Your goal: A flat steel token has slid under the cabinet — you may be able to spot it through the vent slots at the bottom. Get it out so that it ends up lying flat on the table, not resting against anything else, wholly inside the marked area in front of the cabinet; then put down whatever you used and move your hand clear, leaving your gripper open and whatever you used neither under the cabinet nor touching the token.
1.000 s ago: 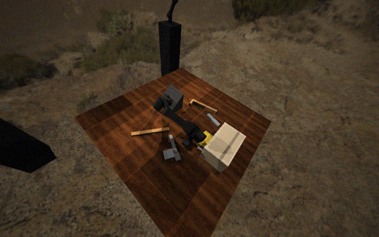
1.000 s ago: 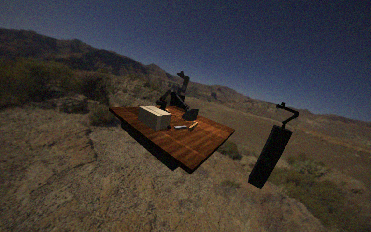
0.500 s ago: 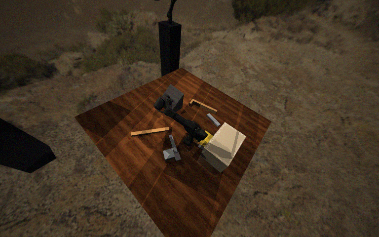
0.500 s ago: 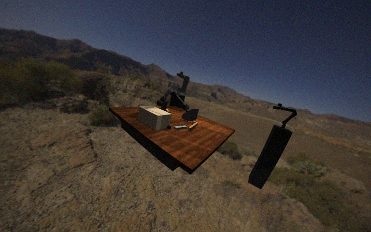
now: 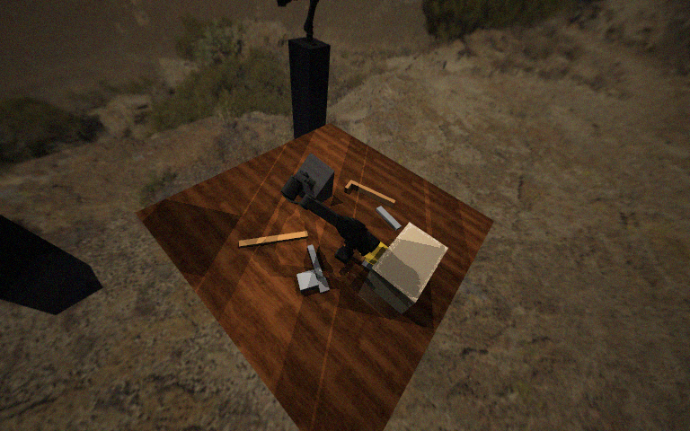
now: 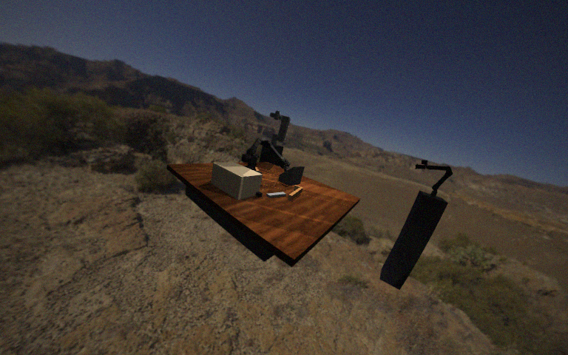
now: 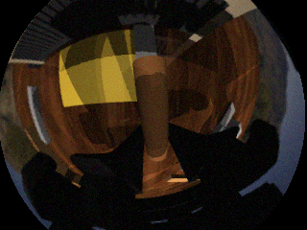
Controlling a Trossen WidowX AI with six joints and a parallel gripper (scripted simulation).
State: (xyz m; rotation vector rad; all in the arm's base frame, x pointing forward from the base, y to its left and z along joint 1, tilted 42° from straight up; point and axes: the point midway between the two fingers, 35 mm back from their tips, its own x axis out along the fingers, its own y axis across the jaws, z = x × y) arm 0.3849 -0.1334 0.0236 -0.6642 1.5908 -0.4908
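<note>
Right now my gripper tip is 160 mm to the left of the grey scraper and 40 mm past it. From my gripper tip the other things lie so: steel token 210 mm ahead, 60 mm to the left; grey block 220 mm to the right, 40 mm behind, 10 mm above; grey bar 310 mm to the left, 20 mm ahead.
</note>
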